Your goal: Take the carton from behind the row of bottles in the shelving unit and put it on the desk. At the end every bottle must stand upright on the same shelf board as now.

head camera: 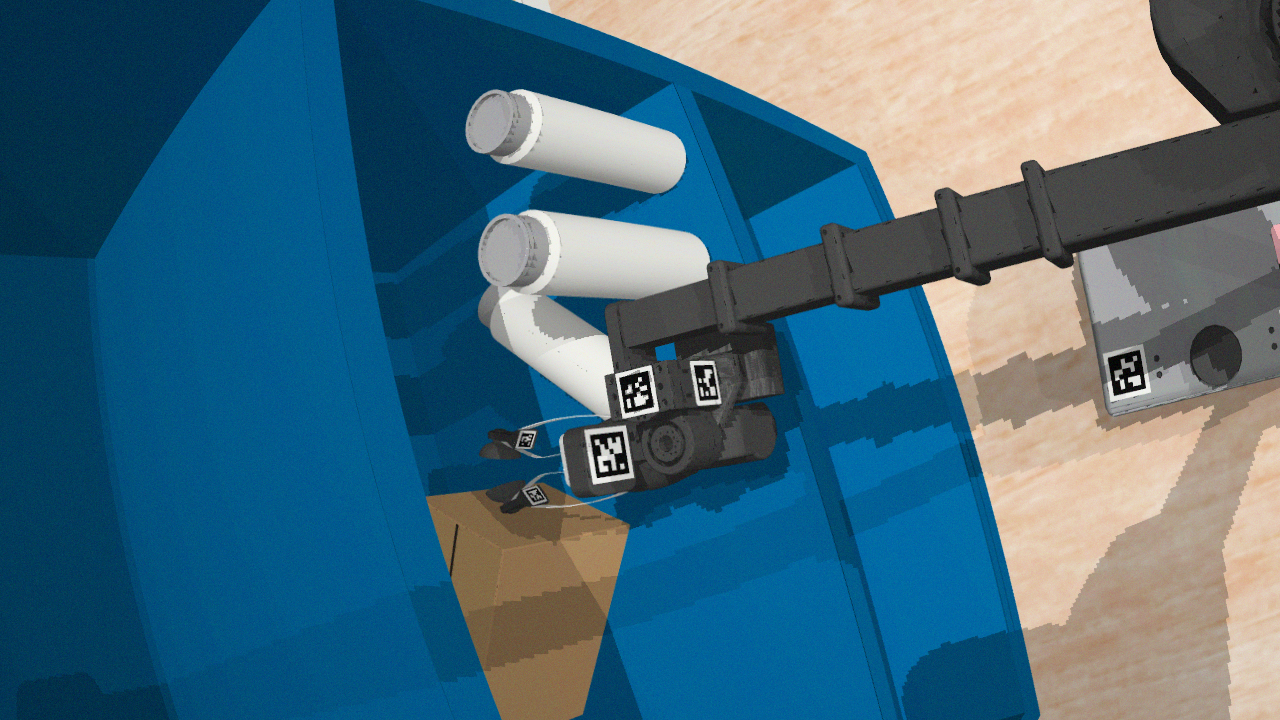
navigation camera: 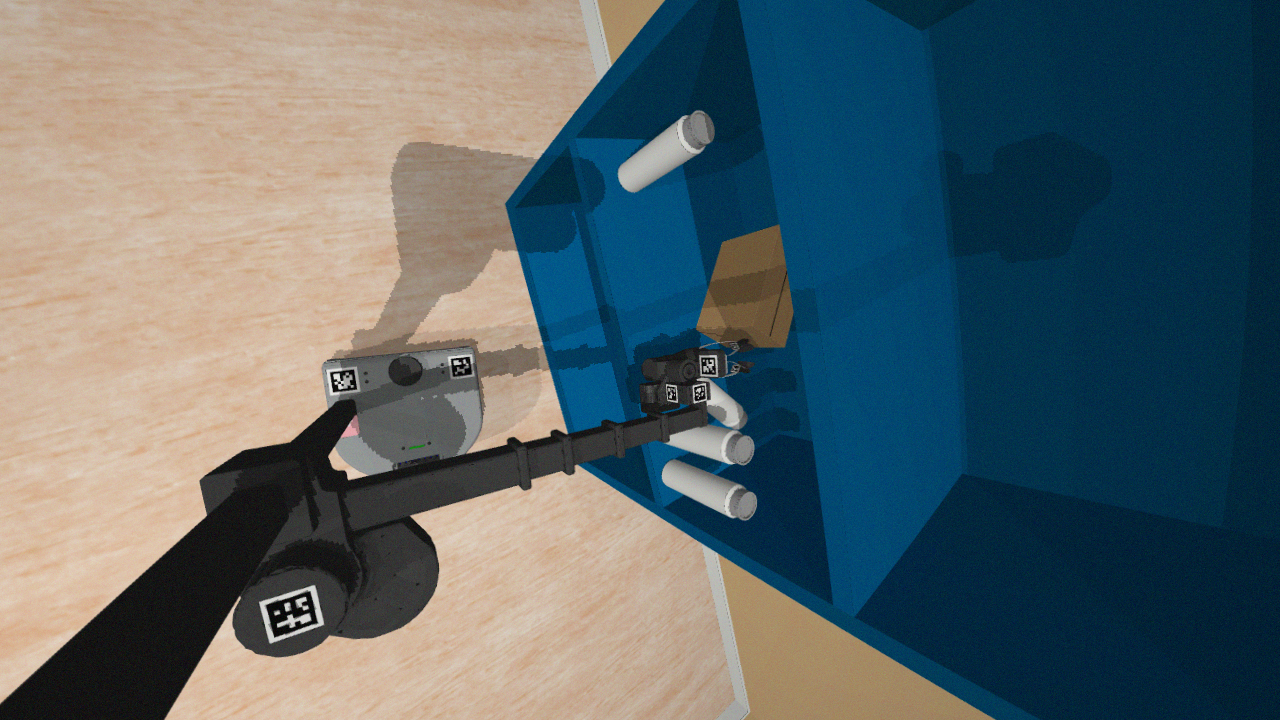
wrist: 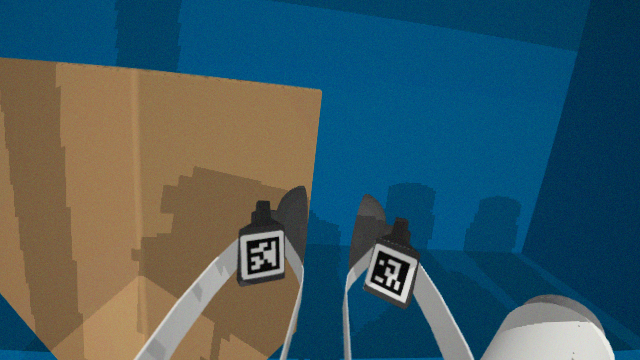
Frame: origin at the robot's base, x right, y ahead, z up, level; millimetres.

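Seen in the pictures: gripper, fingertip midpoint: (head camera: pixel 488 473) (navigation camera: pixel 751 355) (wrist: pixel 331 215); robot's base, origin of the base link: (head camera: pixel 1212 353) (navigation camera: pixel 405 369).
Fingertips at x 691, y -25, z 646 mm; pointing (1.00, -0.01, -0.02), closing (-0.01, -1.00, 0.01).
Note:
Offsets run from my fingertips to a thing's top centre. "pt": to the spot under its first point.
The brown carton {dy +152, dx +40, dz +68 mm} (head camera: pixel 554 591) (navigation camera: pixel 747 286) (wrist: pixel 210 125) is in the blue shelving unit (head camera: pixel 223 358) (navigation camera: pixel 877 179). My gripper (head camera: pixel 499 470) (navigation camera: pixel 746 356) (wrist: pixel 331 215) is inside the unit, partly open with nothing between its fingertips. In the wrist view its left fingertip overlaps the carton's right edge; whether they touch is unclear. One white bottle {pt dy -105, dx -67, dz -47 mm} (head camera: pixel 554 349) (navigation camera: pixel 723 404) (wrist: pixel 555 335) lies on its side beside the gripper, partly hidden by the wrist. Two bottles stand upright beyond it, a nearer one {dy -158, dx -178, dz +124 mm} (head camera: pixel 617 255) (navigation camera: pixel 711 443) and a farther one {dy -268, dx -176, dz +123 mm} (head camera: pixel 590 143) (navigation camera: pixel 707 488). The desk does not show.
Another upright bottle {dy +416, dx -226, dz +123 mm} (navigation camera: pixel 657 159) stands on the carton's other side. My extended arm (head camera: pixel 913 241) (navigation camera: pixel 581 447) passes over the unit's front edge, close to the nearer upright bottle. My base (head camera: pixel 1163 295) (navigation camera: pixel 393 402) is on the wooden floor in front of the unit.

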